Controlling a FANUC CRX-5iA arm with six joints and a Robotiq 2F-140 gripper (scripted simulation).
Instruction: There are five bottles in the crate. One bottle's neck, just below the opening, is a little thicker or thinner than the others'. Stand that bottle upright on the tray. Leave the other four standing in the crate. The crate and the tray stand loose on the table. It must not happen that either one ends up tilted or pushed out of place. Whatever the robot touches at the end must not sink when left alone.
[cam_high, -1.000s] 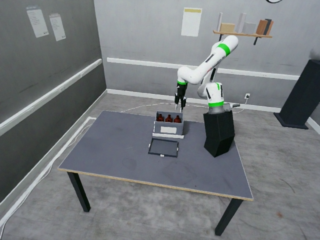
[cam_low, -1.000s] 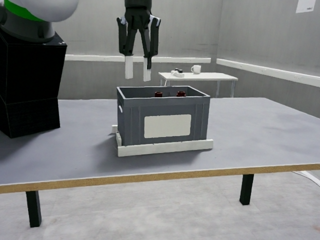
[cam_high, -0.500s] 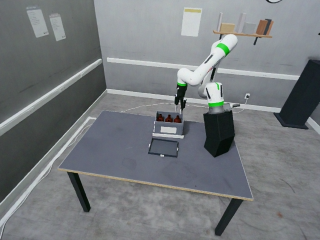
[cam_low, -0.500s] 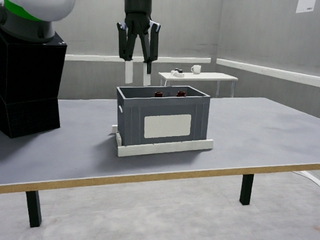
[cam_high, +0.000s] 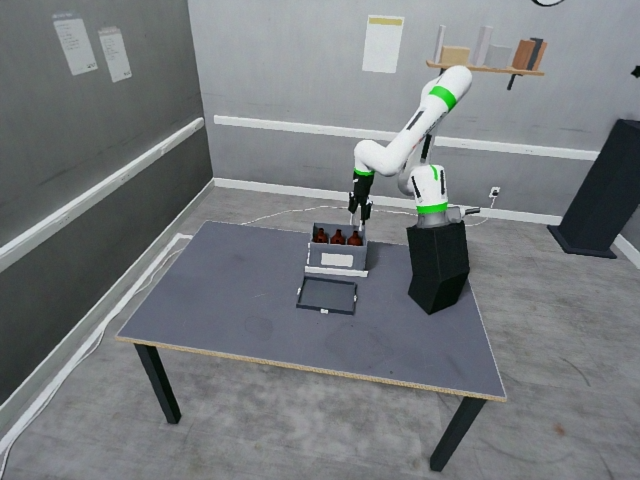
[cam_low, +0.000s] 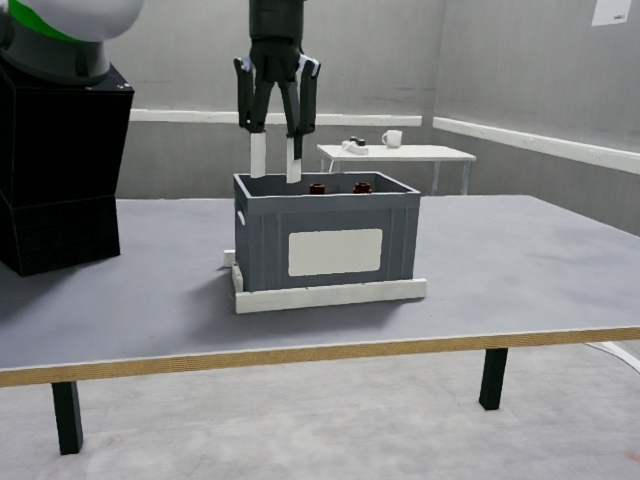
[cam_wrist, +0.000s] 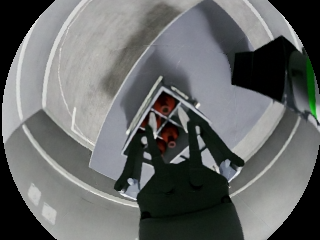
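My gripper is now 14 cm above the grey crate, 8 cm short of it and 5 cm to the right of it. Round my hand: dark tray 31 cm to the left, 21 cm below, 10 cm ahead.
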